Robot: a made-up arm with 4 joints.
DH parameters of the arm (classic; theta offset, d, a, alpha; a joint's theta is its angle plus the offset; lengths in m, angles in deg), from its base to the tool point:
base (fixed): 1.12 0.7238 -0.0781 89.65
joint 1: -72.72 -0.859 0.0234 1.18
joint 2: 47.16 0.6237 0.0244 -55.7
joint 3: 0 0.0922 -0.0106 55.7
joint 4: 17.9 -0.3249 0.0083 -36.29
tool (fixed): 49.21 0.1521 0 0
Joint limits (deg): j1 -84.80..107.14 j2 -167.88..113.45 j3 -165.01..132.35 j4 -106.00..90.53
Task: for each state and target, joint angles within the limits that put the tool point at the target. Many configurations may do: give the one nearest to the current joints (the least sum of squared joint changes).
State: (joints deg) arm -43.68 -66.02 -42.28 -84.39
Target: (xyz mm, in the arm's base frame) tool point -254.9 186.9 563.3
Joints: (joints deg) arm -38.33 -59.49 -84.97 -97.39
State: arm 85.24 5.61 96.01 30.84
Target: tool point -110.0 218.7 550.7
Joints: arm 102.41 -8.77 67.41 62.18
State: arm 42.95 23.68 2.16 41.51
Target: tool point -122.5 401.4 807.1
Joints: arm 35.48 16.27 -21.70 58.42
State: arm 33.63 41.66 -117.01 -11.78
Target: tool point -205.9 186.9 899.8
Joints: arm 59.33 84.71 -91.84 -25.51
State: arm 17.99 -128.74 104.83 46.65
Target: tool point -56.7 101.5 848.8
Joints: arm 35.27 -123.62 109.53 29.46
